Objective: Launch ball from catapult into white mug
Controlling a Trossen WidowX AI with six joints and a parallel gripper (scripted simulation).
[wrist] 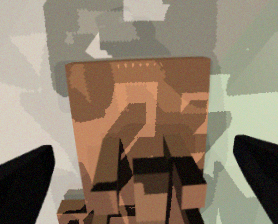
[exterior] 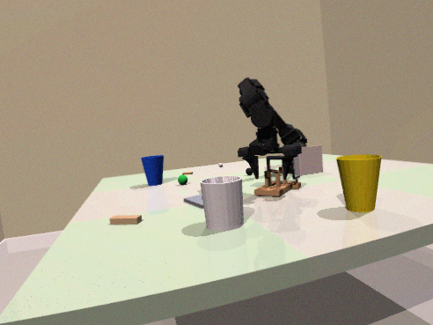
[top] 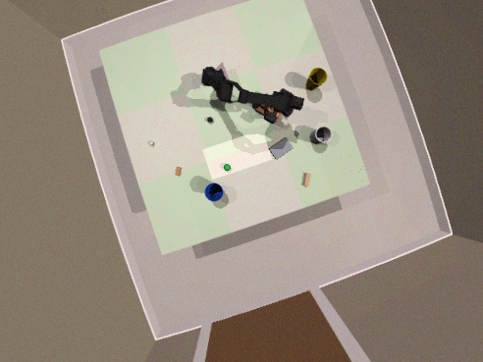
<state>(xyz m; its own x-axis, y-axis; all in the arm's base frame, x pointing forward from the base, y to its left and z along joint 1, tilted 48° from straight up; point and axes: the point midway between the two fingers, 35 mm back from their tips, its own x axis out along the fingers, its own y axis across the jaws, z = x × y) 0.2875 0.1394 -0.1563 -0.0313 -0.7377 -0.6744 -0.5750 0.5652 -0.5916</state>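
Now: gripper tip 36 cm to the left of the black ball, 10 cm past it and 3 cm above it. Also, from my gripper tip: yellow cup 27 cm to the left, 7 cm behind, 1 cm below; flat grey plate 21 cm ahead, 4 cm to the right, 4 cm below; brown wooden catapult 7 cm behind, 3 cm to the right, 1 cm above.
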